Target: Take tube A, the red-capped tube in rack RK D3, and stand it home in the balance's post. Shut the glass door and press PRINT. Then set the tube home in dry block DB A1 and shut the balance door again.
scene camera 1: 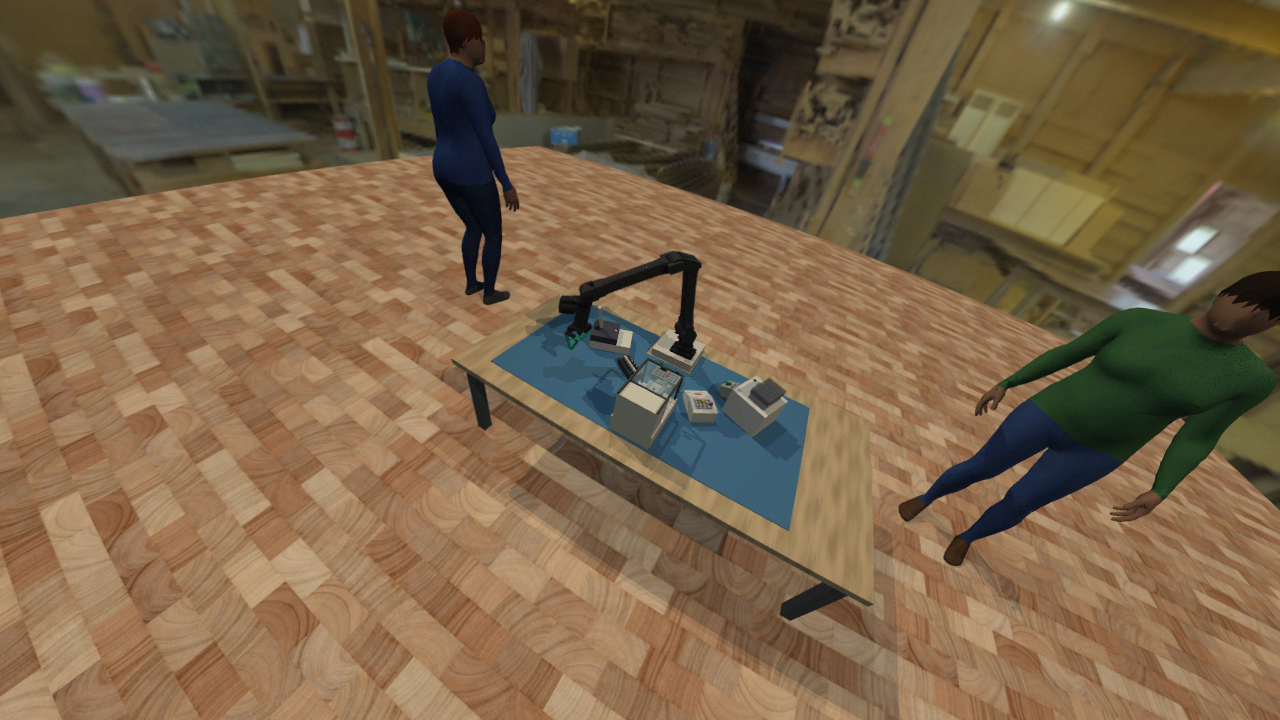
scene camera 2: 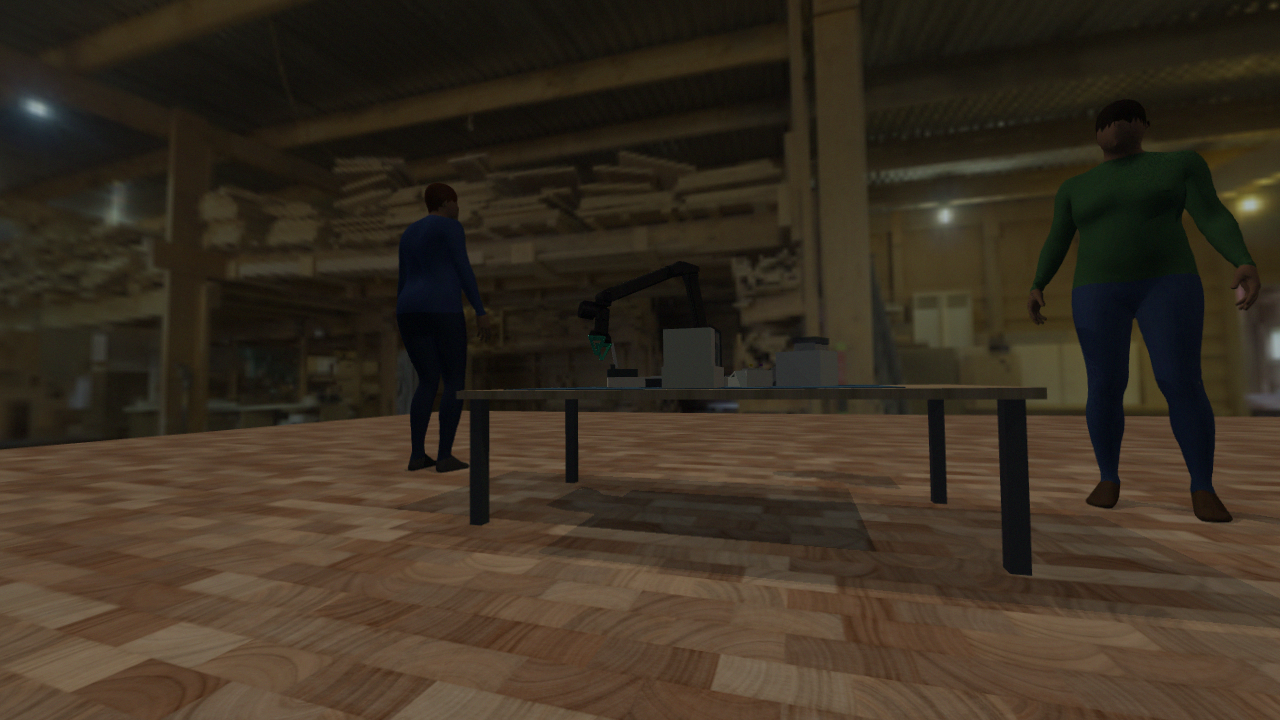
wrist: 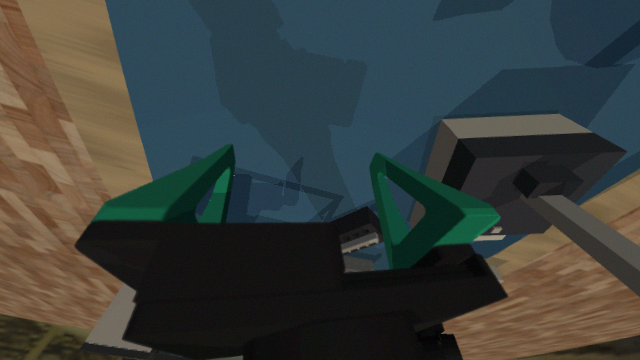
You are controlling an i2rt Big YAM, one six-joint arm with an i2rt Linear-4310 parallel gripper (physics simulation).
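Places are measured from the arm's base along level axes (x right, y ahead, z up), in metres.
Pixels of known places: gripper, fingertip midpoint: [scene camera 1: 575, 344] [scene camera 2: 599, 357] [wrist: 307, 156]; arm's base, link origin: [scene camera 1: 682, 351].
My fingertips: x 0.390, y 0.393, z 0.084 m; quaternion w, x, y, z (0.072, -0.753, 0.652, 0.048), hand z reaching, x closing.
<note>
For each thing: its top centre in the pictures, then the offset to it from my fingertips. "pt": a spot on its surface instead.
- small black rack, top centre: [wrist: 346, 250] [scene camera 2: 660, 375] [scene camera 1: 630, 363] dz -0.075, dx -0.225, dy -0.127 m
- pale housing, top centre: [scene camera 2: 695, 327] [scene camera 1: 658, 374] dz +0.100, dx -0.407, dy +0.048 m
- dark-topped device, surface spot: [wrist: 560, 150] pt dz -0.049, dx +0.051, dy -0.228 m
- small keypad unit, top centre: [scene camera 2: 749, 368] [scene camera 1: 702, 398] dz -0.053, dx -0.587, dy -0.106 m
- grey-lidded box, top centre: [scene camera 2: 795, 339] [scene camera 1: 757, 380] dz +0.067, dx -0.765, dy -0.232 m
My gripper [scene camera 1: 574, 340] [scene camera 2: 599, 345] [wrist: 307, 156] has green fingers; it is open and empty, above the blue mat at the table's far-left end. A small black rack [scene camera 1: 628, 365] [wrist: 356, 227] with a row of holes lies beyond the fingers in the wrist view; its label is too small to read. A pale housing [scene camera 1: 637, 411] [scene camera 2: 689, 356] with a glass-walled chamber, seemingly the balance, stands mid-table; its door state cannot be told. The red-capped tube, the post, PRINT and the dry block's labels cannot be made out.
A dark-topped device [scene camera 1: 605, 332] [wrist: 560, 150] with an upright bar stands beside the gripper. A small keypad unit [scene camera 1: 700, 405] and a grey-lidded box [scene camera 1: 756, 407] [scene camera 2: 805, 367] stand right of the housing. Two people stand off the table [scene camera 1: 836, 483].
</note>
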